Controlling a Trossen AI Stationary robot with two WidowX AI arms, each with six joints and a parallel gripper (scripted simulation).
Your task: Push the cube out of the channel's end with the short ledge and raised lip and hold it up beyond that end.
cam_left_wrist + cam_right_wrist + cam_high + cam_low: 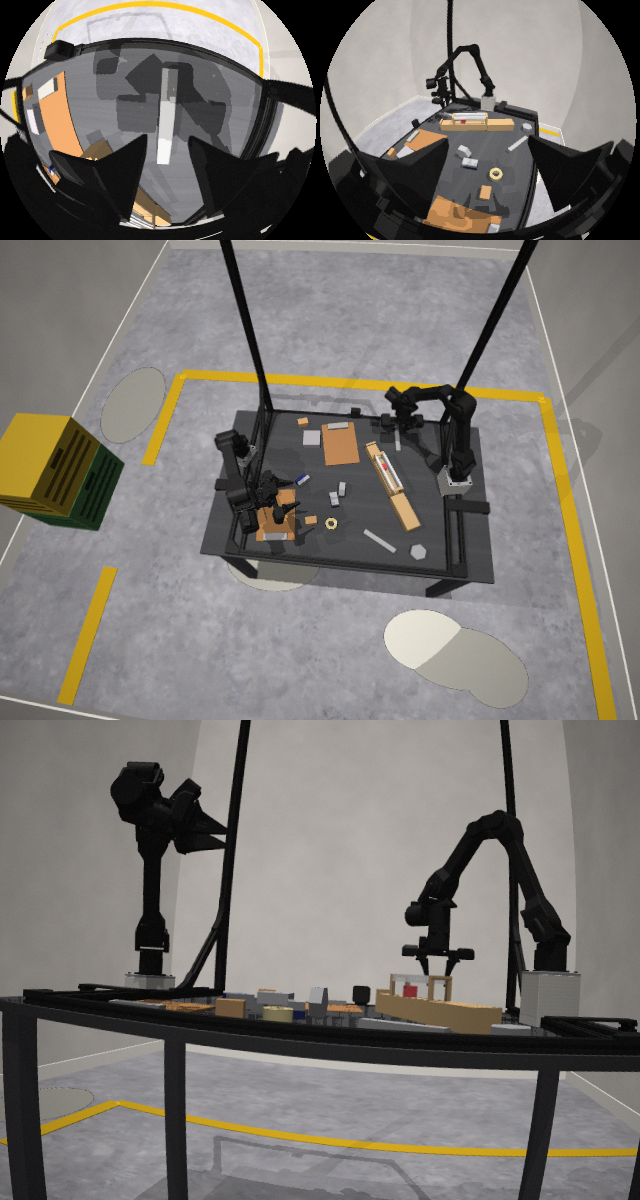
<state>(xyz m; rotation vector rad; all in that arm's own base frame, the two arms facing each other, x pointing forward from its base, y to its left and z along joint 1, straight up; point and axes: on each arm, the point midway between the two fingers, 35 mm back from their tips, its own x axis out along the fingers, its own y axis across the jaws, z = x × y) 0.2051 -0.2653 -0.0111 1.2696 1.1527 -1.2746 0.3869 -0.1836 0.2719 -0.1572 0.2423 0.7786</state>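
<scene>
My left gripper is now 23 cm short of the wooden bridge, 3 cm to the left of it and 4 cm above it.
</scene>
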